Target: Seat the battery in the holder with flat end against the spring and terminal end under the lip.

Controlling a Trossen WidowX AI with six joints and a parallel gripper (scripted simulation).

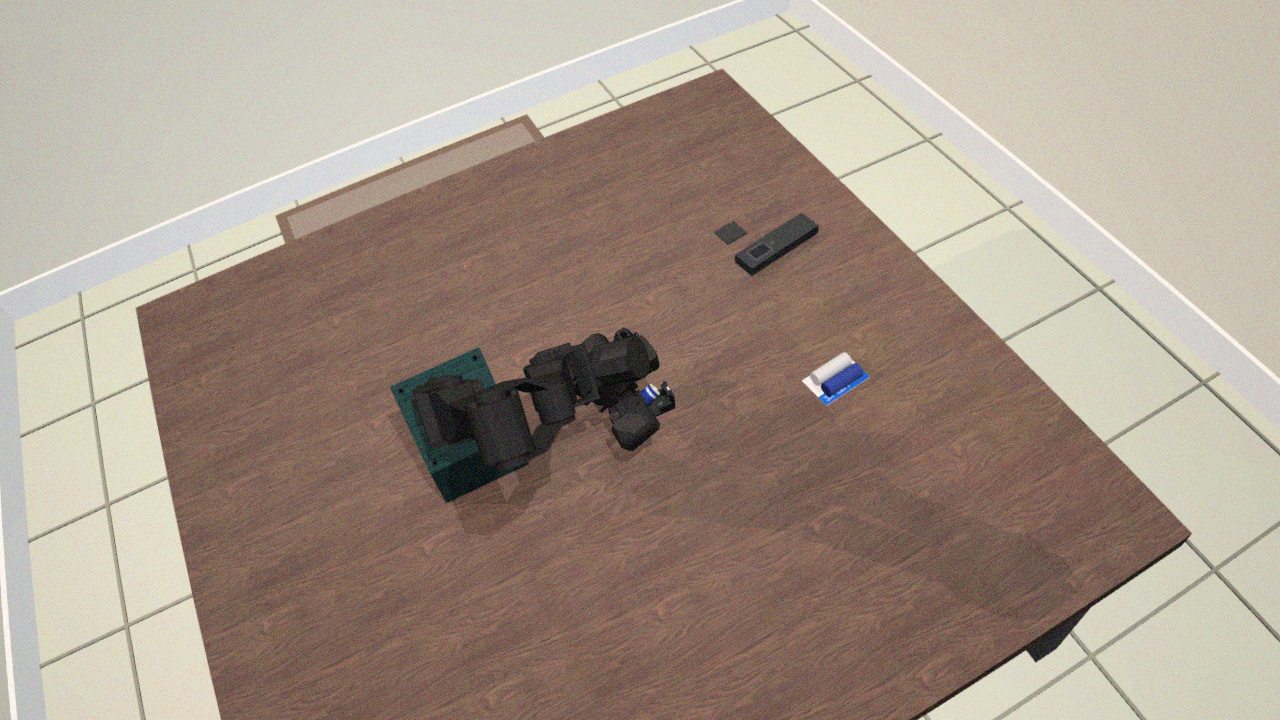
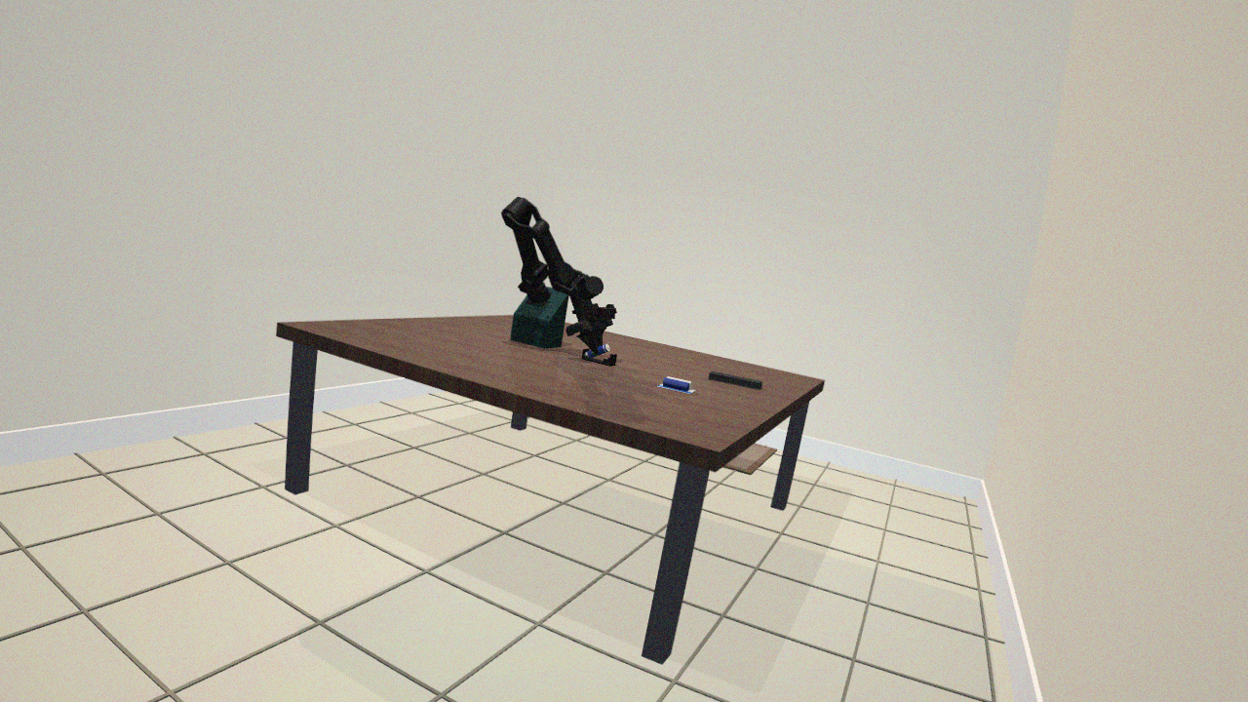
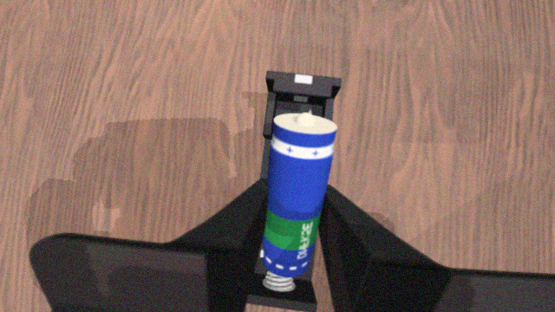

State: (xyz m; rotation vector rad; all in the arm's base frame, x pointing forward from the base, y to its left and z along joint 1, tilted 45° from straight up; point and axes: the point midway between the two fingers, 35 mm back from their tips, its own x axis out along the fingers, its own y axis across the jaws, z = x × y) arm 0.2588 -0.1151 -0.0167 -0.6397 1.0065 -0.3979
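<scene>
Right now the battery is 1 cm above my gripper tip. From my gripper tip the other things lie so: dark square: 32 cm ahead, 27 cm to the left, 3 cm below; then black remote: 37 cm ahead, 19 cm to the left, 1 cm below.
</scene>
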